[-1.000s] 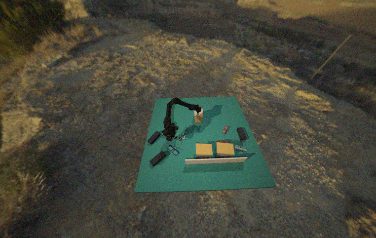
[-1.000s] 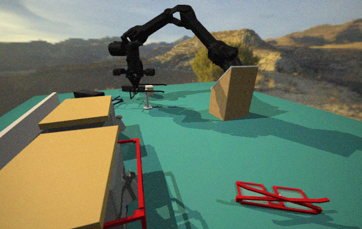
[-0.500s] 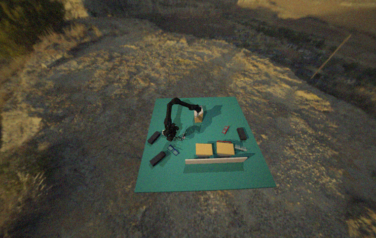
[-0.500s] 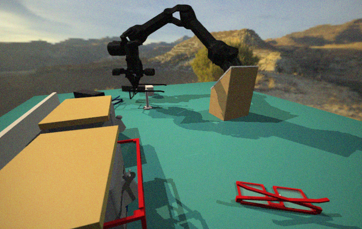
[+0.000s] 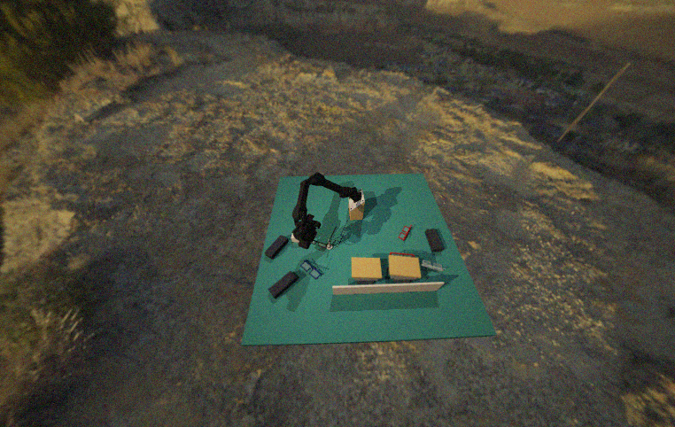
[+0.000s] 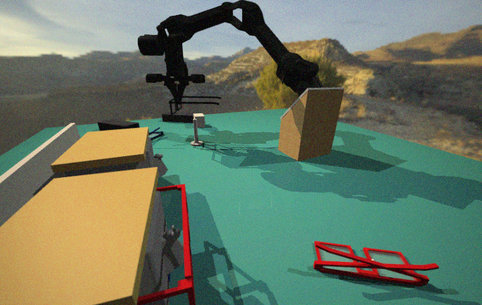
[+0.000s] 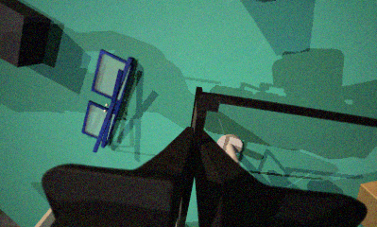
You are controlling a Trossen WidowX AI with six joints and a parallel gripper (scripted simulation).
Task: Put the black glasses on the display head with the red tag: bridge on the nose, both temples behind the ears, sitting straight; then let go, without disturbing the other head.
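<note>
The small white stand is 10 cm to the left of my gripper tip, 9 cm below it and 4 cm behind it. From my gripper tip the other things lie so: white board (45 cm to the left, 23 cm ahead, 6 cm below); white cube (13 cm to the right, 9 cm below, 8 cm behind).
</note>
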